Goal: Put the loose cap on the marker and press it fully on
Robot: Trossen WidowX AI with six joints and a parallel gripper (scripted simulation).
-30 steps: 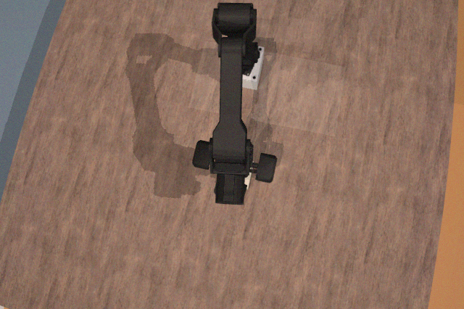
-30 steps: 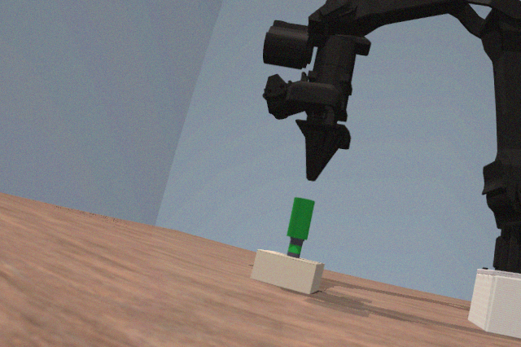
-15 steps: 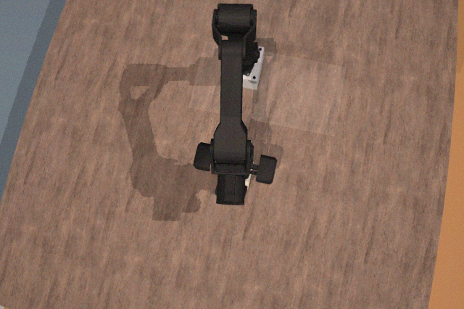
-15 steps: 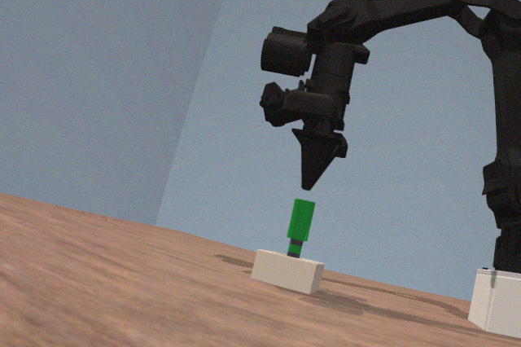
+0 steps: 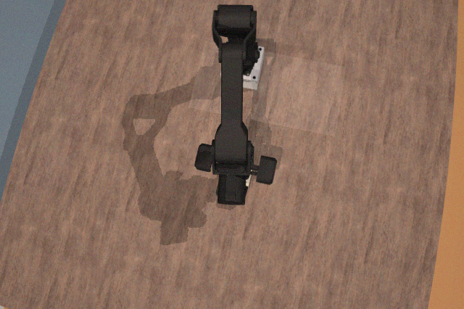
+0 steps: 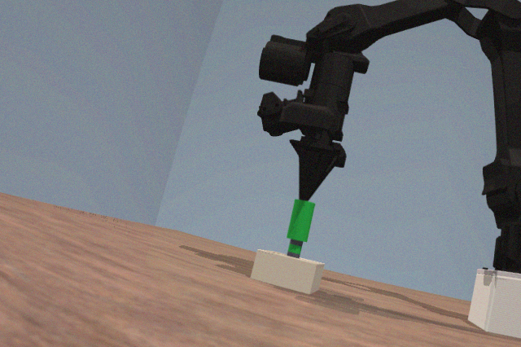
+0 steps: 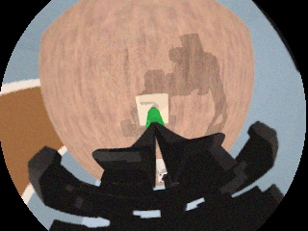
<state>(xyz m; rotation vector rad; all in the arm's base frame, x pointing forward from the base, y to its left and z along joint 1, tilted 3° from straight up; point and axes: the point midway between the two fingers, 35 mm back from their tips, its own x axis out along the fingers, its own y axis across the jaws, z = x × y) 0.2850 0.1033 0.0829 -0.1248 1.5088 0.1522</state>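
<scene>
Right now the green cap is 3 cm below my gripper tip. Round my gripper tip: cream holder block (9 cm below).
</scene>
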